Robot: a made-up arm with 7 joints. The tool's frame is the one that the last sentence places.
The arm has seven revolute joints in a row. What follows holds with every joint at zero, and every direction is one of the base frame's. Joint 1 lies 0.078 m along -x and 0.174 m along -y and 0.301 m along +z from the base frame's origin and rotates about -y. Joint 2 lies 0.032 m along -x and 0.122 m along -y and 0.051 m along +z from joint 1 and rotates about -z. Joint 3 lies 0.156 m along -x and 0.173 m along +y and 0.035 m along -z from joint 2 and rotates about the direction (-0.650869, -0.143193, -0.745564). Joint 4 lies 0.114 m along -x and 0.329 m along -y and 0.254 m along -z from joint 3 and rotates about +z. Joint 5 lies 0.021 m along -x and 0.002 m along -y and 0.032 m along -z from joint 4 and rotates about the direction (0.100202, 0.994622, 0.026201). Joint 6 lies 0.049 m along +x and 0.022 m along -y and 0.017 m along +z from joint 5 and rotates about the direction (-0.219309, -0.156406, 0.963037). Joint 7 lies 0.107 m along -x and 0.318 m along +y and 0.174 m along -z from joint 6 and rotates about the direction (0.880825, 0.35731, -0.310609). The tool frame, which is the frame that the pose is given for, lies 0.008 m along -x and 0.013 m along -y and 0.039 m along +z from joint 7; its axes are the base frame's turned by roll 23.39, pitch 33.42 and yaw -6.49 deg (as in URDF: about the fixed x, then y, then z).
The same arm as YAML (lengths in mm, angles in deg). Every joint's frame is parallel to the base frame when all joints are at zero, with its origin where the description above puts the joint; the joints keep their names.
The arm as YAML. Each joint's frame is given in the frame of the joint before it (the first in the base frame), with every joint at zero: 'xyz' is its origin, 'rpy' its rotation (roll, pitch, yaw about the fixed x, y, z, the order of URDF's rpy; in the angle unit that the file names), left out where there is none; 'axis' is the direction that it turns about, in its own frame. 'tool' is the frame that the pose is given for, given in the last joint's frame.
units:
  length: mm
  angle: deg
joints:
  - name: joint 1
    type: revolute
    origin:
      xyz: [-78.0, -174.0, 301.0]
    axis: "-y"
  - name: joint 2
    type: revolute
    origin:
      xyz: [-32.0, -122.0, 51.0]
    axis: "-z"
  - name: joint 3
    type: revolute
    origin:
      xyz: [-156.0, 173.0, -35.0]
    axis: [-0.650869, -0.143193, -0.745564]
  - name: joint 4
    type: revolute
    origin:
      xyz: [-114.0, -329.0, -254.0]
    axis: "+z"
  - name: joint 5
    type: revolute
    origin:
      xyz: [-21.0, -2.0, -32.0]
    axis: [0.100202, 0.994622, 0.026201]
  - name: joint 6
    type: revolute
    origin:
      xyz: [49.0, -22.0, 17.0]
    axis: [-0.219309, -0.156406, 0.963037]
  - name: joint 7
    type: revolute
    origin:
      xyz: [-107.0, 318.0, -174.0]
    axis: [0.880825, 0.35731, -0.310609]
tool:
  origin:
    xyz: [-8.0, -13.0, 39.0]
    rpy: [23.39, 33.42, -6.49]

